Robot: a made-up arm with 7 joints. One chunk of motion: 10 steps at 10 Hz.
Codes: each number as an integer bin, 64 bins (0 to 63) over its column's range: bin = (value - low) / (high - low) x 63, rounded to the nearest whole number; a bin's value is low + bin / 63 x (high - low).
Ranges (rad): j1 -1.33..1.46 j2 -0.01..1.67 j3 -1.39..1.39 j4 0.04..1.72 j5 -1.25..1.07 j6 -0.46..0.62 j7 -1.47..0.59
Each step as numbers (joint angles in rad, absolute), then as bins.
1 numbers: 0.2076 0.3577 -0.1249 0.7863 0.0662 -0.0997 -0.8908
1 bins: 35 14 29 28 36 21 18
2 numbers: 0.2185 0.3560 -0.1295 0.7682 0.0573 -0.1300 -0.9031
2 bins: 35 14 29 27 35 19 17
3 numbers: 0.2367 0.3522 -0.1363 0.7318 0.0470 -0.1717 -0.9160
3 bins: 35 14 28 26 35 17 17
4 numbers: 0.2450 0.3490 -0.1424 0.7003 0.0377 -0.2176 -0.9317
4 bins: 36 13 28 25 35 14 16
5 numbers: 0.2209 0.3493 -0.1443 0.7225 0.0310 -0.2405 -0.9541
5 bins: 35 13 28 26 35 13 16
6 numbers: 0.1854 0.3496 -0.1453 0.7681 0.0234 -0.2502 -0.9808
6 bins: 34 13 28 27 35 12 15
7 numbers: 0.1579 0.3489 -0.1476 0.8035 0.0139 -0.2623 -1.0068
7 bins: 34 13 28 29 34 12 14
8 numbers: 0.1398 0.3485 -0.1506 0.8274 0.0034 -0.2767 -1.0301
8 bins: 33 13 28 30 34 11 13
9 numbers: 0.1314 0.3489 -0.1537 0.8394 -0.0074 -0.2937 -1.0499
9 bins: 33 13 28 30 34 10 13
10 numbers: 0.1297 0.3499 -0.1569 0.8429 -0.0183 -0.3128 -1.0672
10 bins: 33 13 28 30 33 9 12
